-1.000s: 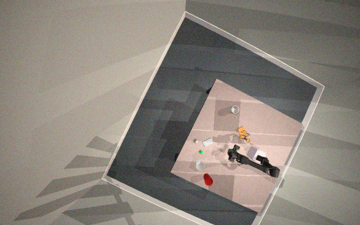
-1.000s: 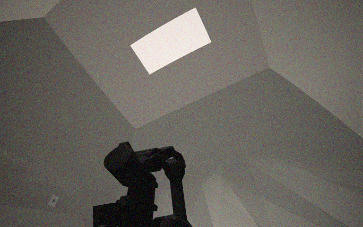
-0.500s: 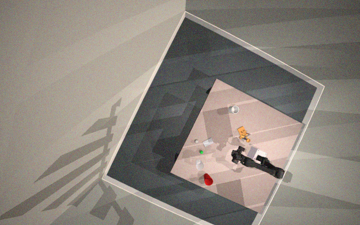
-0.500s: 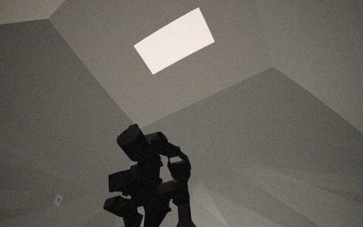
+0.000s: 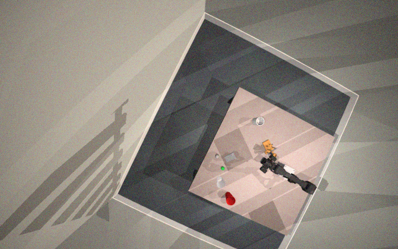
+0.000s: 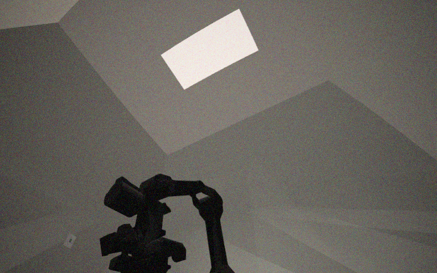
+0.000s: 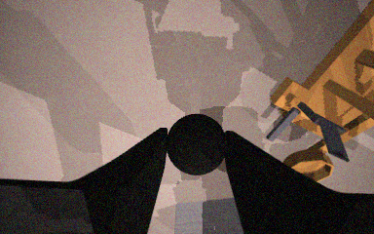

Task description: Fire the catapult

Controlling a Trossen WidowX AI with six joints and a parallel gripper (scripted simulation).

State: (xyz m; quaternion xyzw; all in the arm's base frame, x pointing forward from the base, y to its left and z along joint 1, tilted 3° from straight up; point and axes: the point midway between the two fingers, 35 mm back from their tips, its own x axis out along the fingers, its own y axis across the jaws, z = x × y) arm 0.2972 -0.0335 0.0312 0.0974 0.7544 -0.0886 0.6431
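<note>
Now: gripper tip 130 mm to the left of the orange wooden catapult, 70 mm past it and 70 mm above it. From my gripper tip the other things lie so: catapult frame (160 mm to the right, 60 mm behind, 40 mm below); then dark ball (10 mm above); then flat grey block (310 mm ahead, 120 mm below, 110 mm to the left).
</note>
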